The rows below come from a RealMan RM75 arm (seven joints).
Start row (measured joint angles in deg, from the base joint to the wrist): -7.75, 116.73, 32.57, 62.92, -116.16, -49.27, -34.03
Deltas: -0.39, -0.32, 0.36, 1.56, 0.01, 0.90, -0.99; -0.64, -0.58, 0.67, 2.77, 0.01, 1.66, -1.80; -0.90, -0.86, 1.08, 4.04, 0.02, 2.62, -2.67; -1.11, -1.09, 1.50, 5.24, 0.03, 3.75, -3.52; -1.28, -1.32, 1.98, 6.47, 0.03, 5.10, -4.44; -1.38, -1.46, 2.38, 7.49, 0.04, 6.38, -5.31; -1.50, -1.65, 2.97, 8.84, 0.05, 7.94, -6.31; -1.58, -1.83, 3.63, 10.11, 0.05, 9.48, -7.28; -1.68, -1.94, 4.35, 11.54, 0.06, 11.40, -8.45; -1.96, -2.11, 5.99, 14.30, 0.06, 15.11, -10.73
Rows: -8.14, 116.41, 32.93, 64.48, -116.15, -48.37, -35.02; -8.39, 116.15, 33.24, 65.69, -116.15, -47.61, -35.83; -8.65, 115.87, 33.65, 66.96, -116.14, -46.65, -36.70; -8.86, 115.64, 34.07, 68.16, -116.13, -45.52, -37.55; -9.03, 115.41, 34.55, 69.39, -116.13, -44.17, -38.47; -9.13, 115.27, 34.95, 70.41, -116.12, -42.89, -39.34; -9.25, 115.08, 35.54, 71.76, -116.11, -41.33, -40.34; -9.33, 114.90, 36.20, 73.03, -116.11, -39.79, -41.31; -9.43, 114.79, 36.92, 74.46, -116.10, -37.87, -42.48; -9.71, 114.62, 38.56, 77.22, -116.10, -34.16, -44.76
